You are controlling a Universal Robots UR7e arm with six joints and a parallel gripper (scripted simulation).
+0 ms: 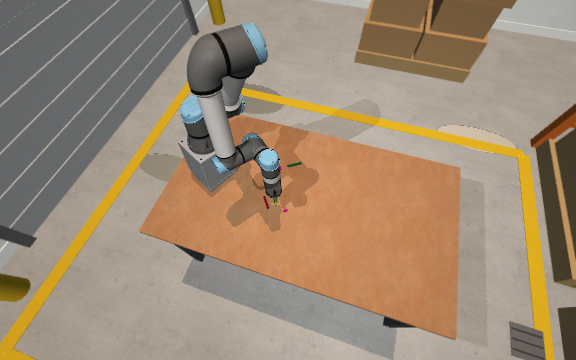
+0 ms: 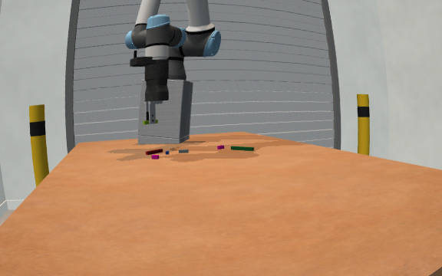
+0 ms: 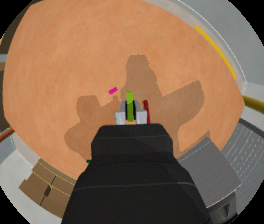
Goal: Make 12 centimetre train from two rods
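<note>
The grey rod is 110 mm to the left of my hand, 110 mm below it and 20 mm behind it. From my hand the other things lie so: red rod (110 mm below, 60 mm behind, 20 mm to the left); then blue rod (110 mm below, 50 mm to the left, 20 mm behind); then lime rod (10 mm below).
</note>
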